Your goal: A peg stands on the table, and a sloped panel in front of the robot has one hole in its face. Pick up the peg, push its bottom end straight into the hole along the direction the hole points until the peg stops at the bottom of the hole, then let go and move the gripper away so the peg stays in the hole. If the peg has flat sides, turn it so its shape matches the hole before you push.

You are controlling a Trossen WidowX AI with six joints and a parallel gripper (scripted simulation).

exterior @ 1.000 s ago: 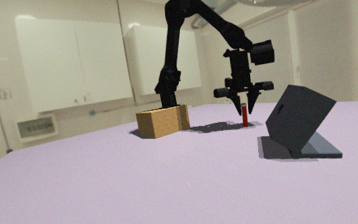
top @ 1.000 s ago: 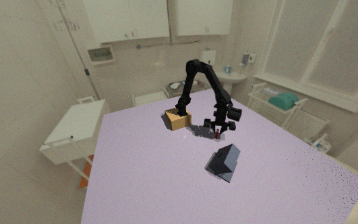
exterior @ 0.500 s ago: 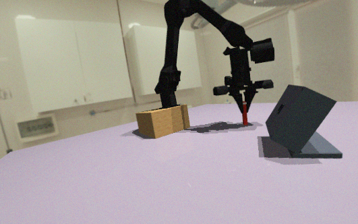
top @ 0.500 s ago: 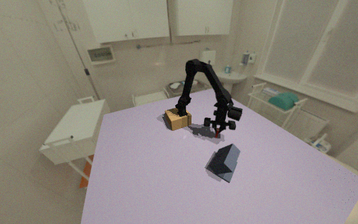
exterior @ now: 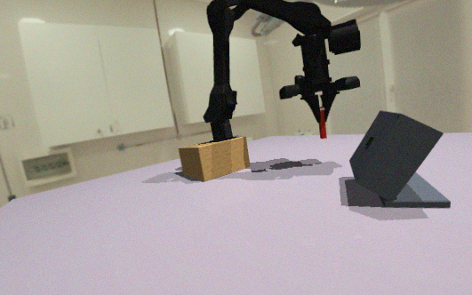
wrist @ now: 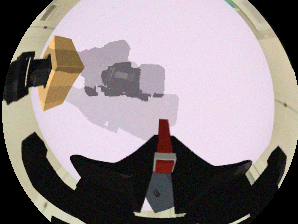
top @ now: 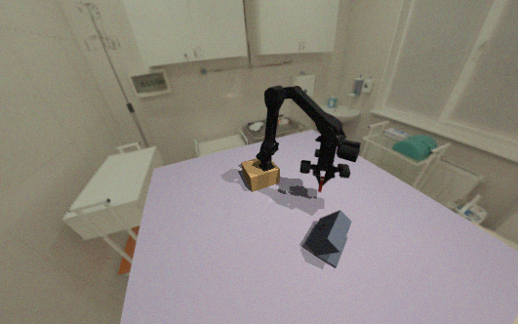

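Right now my gripper tip is 17 cm short of the dark grey sloped panel, 11 cm to the left of it and 4 cm above it. Round my gripper tip: red peg (2 cm above).
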